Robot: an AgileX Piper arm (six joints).
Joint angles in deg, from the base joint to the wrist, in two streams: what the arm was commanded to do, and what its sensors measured. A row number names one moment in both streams.
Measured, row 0: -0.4 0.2 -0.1 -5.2 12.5 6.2
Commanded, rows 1 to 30: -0.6 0.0 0.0 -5.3 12.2 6.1; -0.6 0.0 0.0 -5.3 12.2 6.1; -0.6 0.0 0.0 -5.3 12.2 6.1; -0.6 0.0 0.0 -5.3 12.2 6.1; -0.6 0.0 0.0 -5.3 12.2 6.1; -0.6 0.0 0.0 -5.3 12.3 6.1; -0.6 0.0 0.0 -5.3 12.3 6.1; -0.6 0.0 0.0 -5.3 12.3 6.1; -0.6 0.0 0.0 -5.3 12.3 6.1; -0.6 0.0 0.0 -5.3 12.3 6.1; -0.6 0.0 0.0 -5.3 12.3 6.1; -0.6 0.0 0.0 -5.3 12.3 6.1; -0.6 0.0 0.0 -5.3 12.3 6.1; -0.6 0.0 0.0 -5.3 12.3 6.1; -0.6 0.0 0.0 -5.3 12.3 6.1; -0.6 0.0 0.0 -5.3 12.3 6.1; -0.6 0.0 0.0 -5.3 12.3 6.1; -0.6 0.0 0.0 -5.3 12.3 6.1; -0.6 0.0 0.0 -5.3 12.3 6.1; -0.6 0.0 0.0 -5.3 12.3 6.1; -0.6 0.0 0.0 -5.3 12.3 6.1; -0.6 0.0 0.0 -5.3 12.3 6.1; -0.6 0.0 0.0 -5.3 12.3 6.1; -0.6 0.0 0.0 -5.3 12.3 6.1; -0.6 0.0 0.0 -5.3 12.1 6.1; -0.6 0.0 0.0 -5.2 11.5 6.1; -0.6 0.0 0.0 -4.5 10.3 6.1; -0.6 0.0 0.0 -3.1 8.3 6.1; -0.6 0.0 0.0 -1.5 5.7 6.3; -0.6 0.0 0.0 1.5 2.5 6.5
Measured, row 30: -0.4 0.2 -0.1 -4.3 11.1 6.2
